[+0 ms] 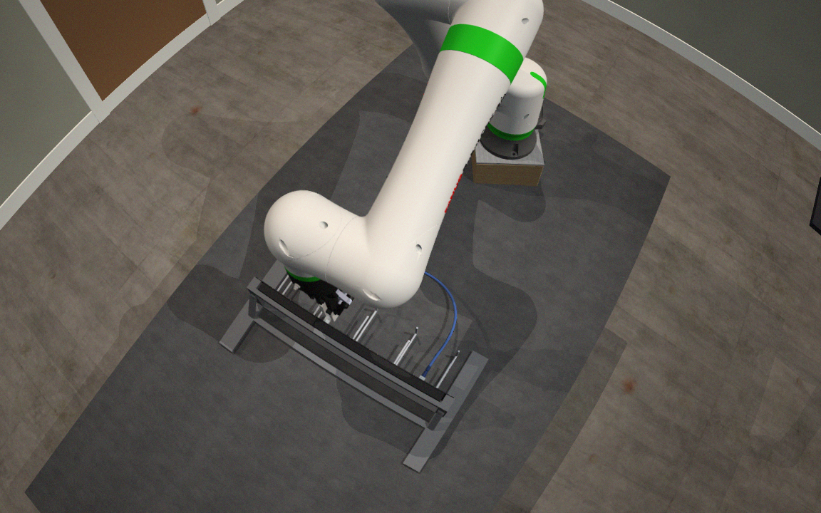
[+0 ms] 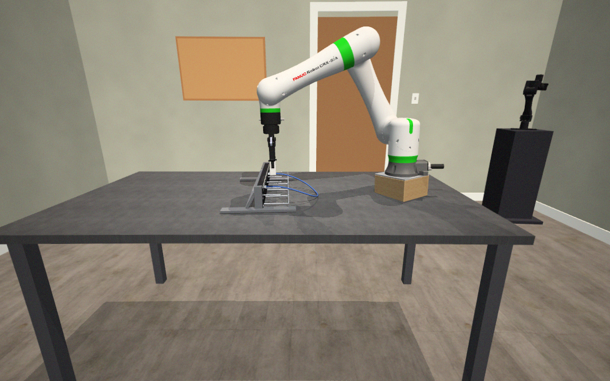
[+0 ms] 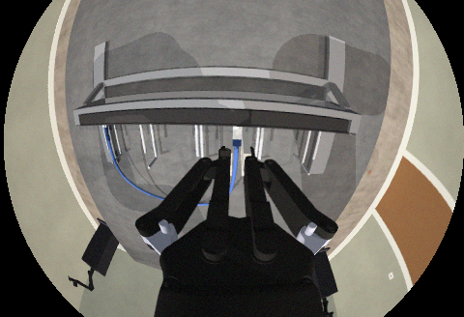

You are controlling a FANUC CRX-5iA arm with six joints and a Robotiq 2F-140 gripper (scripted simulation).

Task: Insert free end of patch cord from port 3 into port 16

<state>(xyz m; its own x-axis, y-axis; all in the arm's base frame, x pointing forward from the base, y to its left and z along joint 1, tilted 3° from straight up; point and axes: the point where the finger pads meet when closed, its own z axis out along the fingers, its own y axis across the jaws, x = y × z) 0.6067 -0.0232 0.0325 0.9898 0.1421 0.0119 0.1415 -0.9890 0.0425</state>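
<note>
The plug is 30 mm below my hand and 10 mm ahead of it.
</note>
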